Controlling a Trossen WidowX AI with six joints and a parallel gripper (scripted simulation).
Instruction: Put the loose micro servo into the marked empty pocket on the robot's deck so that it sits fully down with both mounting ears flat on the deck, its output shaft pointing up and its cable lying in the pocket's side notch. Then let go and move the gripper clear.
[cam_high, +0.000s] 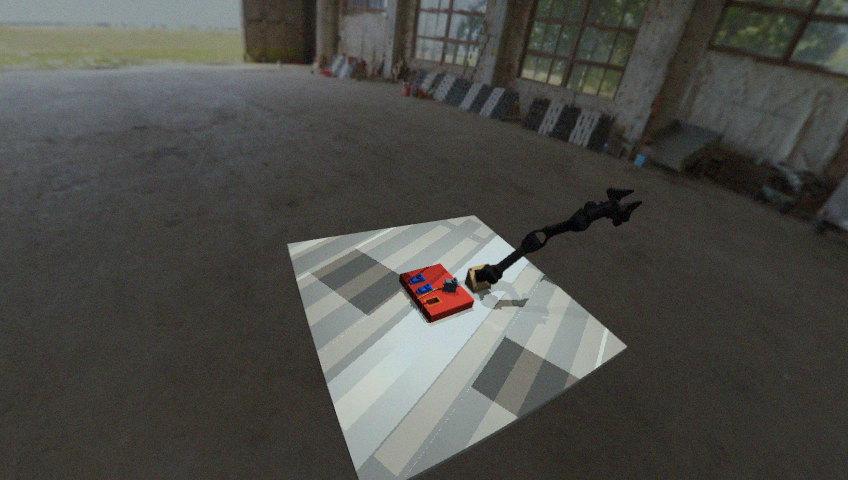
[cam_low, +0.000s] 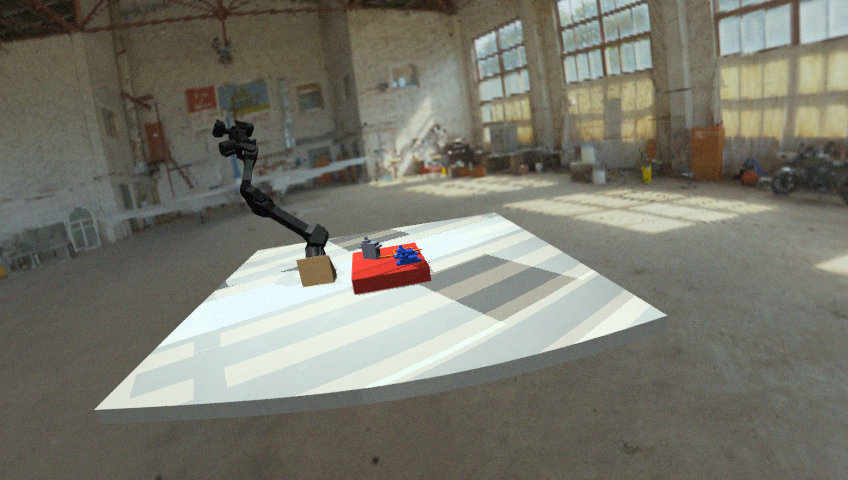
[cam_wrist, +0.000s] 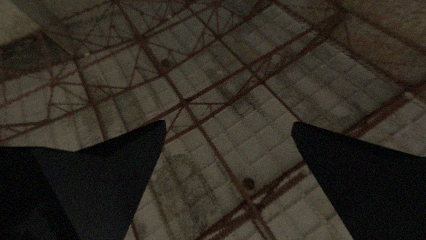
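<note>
Right now the red deck is 610 mm ahead of my gripper tip, 340 mm to the right of it and 640 mm below it.
</note>
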